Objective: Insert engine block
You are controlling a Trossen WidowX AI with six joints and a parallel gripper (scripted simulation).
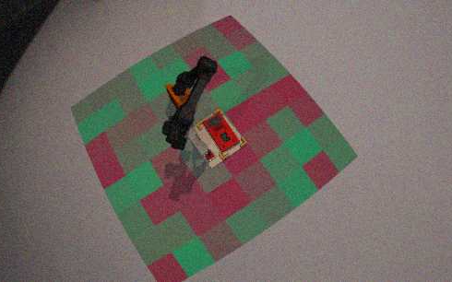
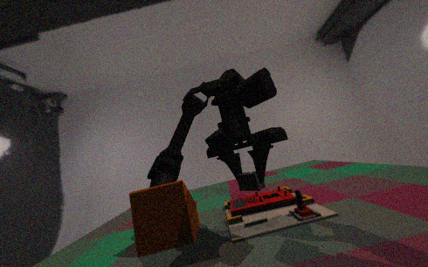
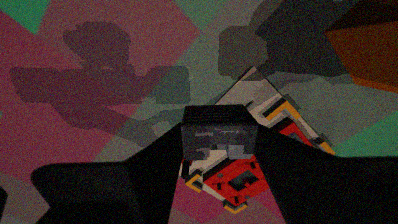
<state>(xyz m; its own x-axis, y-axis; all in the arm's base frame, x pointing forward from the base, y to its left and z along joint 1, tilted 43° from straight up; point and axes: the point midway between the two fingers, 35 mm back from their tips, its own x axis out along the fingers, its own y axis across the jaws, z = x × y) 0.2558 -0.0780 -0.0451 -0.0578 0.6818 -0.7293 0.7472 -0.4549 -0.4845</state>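
Now: the engine block 1 cm above my gripper tip.
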